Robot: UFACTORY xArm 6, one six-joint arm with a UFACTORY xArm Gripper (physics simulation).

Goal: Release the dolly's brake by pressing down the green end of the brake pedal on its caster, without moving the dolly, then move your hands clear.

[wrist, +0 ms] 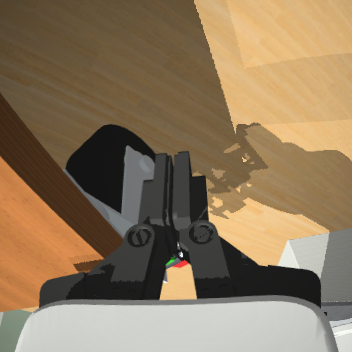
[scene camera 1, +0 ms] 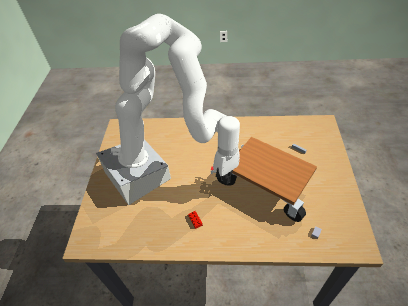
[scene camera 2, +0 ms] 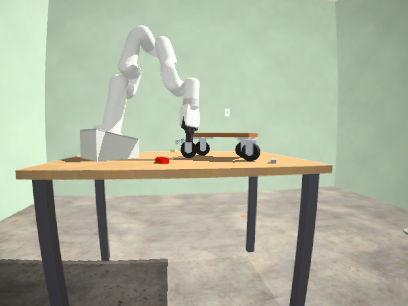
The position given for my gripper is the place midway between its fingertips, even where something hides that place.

Observation:
In view: my gripper (wrist: 176,171) and a dolly (scene camera 1: 275,171).
The dolly shows as well in the wrist view (wrist: 67,220) and in scene camera 2 (scene camera 2: 247,148).

